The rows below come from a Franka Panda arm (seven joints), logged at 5 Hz.
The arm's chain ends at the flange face. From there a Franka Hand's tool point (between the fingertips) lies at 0.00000 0.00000 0.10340 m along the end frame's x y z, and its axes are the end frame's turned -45 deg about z.
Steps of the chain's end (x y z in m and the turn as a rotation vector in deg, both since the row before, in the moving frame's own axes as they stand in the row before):
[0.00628, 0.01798, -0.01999, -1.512, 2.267, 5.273]
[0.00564, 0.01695, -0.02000, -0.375, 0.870, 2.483]
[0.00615, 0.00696, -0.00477, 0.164, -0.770, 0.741]
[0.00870, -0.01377, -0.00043, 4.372, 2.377, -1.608]
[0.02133, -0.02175, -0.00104, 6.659, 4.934, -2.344]
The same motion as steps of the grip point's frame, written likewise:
[-0.00753, 0.02201, -0.02011, -2.672, 0.534, 5.273]
[-0.00740, 0.01758, -0.02001, -0.880, 0.350, 2.483]
[-0.00134, 0.00807, -0.00478, 0.660, -0.429, 0.741]
[0.02445, -0.00625, -0.00082, 1.411, 4.772, -1.608]
[0.04516, -0.00279, -0.00212, 1.220, 8.197, -2.344]

